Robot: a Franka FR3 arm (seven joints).
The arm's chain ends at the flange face. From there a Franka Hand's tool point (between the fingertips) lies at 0.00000 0.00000 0.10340 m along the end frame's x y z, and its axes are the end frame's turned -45 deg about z.
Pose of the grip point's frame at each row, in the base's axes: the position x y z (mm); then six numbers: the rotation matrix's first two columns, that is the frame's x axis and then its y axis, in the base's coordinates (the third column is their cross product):
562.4, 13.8, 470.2, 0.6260, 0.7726, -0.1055, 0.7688, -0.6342, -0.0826
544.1, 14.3, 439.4, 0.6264, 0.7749, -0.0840, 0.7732, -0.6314, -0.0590
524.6, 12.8, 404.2, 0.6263, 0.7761, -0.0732, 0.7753, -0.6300, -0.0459
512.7, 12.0, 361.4, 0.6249, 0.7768, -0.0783, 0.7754, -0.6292, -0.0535
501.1, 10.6, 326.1, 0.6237, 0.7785, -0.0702, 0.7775, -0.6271, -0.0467
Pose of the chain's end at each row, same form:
575.9, 16.8, 572.7, 0.9863, 0.0979, -0.1330, 0.1010, -0.9948, 0.0162
554.3, 17.2, 542.2, 0.9897, 0.1015, -0.1011, 0.1038, -0.9944, 0.0177
533.1, 15.7, 507.2, 0.9911, 0.1033, -0.0842, 0.1054, -0.9943, 0.0193
522.1, 14.8, 464.3, 0.9902, 0.1044, -0.0932, 0.1064, -0.9942, 0.0175
509.4, 13.2, 429.1, 0.9908, 0.1071, -0.0827, 0.1088, -0.9939, 0.0166

